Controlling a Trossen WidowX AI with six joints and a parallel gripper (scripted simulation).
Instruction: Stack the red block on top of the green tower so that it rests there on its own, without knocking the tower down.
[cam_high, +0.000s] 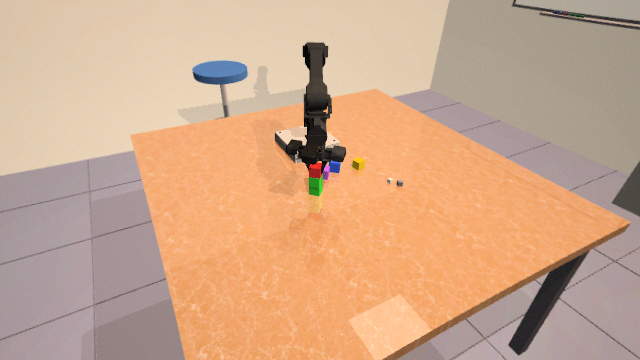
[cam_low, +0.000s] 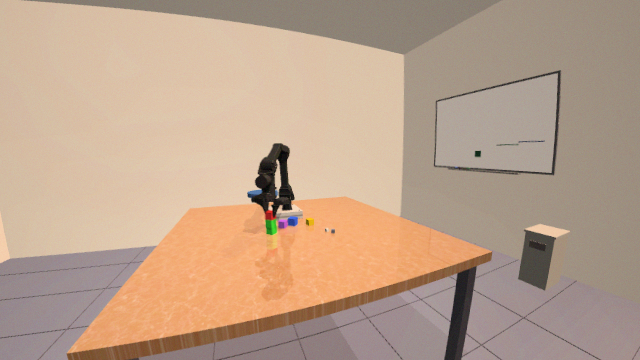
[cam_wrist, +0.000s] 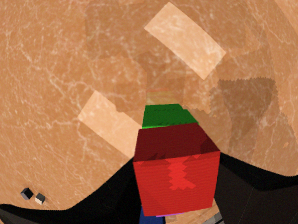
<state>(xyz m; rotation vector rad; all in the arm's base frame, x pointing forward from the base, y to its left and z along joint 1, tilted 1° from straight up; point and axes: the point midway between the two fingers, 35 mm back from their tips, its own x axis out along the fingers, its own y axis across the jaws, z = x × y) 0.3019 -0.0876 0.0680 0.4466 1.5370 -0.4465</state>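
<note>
The red block is 10 mm above my gripper tip. The rest, counted from my gripper tip: blue block 120 mm behind, 110 mm to the left, 60 mm below; purple block 90 mm behind, 60 mm to the left, 70 mm below; yellow block 110 mm behind, 210 mm to the left, 70 mm below.
</note>
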